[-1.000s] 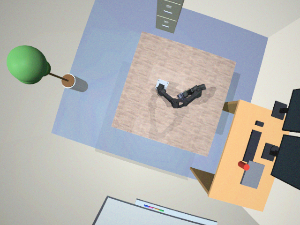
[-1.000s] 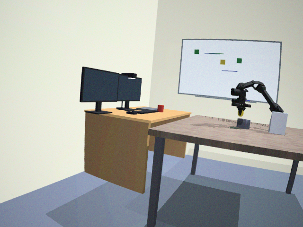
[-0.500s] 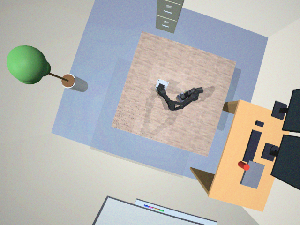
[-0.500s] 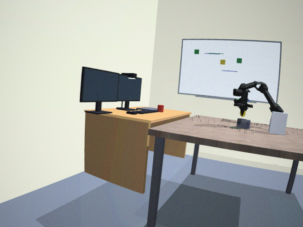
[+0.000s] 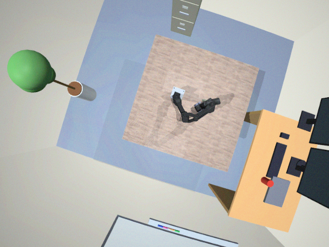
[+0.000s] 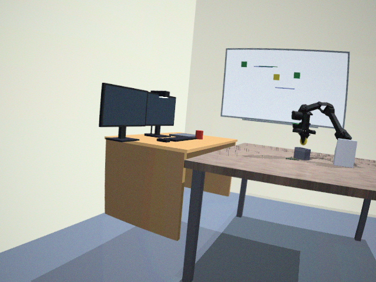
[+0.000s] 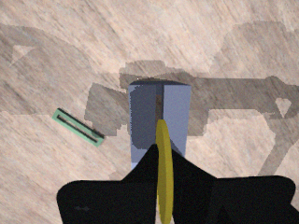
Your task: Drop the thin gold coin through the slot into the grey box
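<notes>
Now: gripper tip 2 cm below the gold coin.
</notes>
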